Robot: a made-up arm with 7 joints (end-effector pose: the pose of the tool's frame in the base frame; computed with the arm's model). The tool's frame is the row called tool. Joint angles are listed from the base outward.
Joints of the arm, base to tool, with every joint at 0 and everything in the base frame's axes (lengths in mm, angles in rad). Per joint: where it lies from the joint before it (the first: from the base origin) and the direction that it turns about. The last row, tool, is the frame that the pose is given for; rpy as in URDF.
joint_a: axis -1 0 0 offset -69 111 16
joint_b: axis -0.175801 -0.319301 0.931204 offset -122 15 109
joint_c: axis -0.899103 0.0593 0.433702 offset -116 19 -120
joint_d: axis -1 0 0 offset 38 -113 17
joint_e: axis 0 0 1 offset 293 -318 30
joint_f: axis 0 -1 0 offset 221 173 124
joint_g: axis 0.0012 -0.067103 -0.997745 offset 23 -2 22
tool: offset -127 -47 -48 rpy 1.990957 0.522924 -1.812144
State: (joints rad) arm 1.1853 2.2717 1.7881 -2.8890 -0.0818 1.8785 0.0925
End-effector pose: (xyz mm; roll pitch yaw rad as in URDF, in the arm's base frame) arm -232.9 -91.0 -519.7 1.6844 0.6947 -0.7304
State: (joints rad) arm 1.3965 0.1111 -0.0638 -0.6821 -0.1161 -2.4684 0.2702
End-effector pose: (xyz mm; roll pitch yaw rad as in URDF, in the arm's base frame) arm 360.8 127.9 375.8 -0.3416 -1.3894 -1.5840
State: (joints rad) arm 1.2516 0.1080 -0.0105 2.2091 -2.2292 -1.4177 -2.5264
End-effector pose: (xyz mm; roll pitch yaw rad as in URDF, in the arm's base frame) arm -43.7 642.1 -101.5 0.3933 -0.7033 0.2693
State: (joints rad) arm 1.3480 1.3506 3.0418 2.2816 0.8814 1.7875 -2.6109
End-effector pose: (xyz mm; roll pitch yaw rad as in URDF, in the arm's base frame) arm 155.8 77.5 -153.4 1.8042 0.3356 1.5462
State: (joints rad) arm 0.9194 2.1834 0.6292 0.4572 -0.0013 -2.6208 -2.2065
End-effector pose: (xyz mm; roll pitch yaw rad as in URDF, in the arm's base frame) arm -472.0 443.5 -56.2 -0.3649 -0.6725 -0.7666
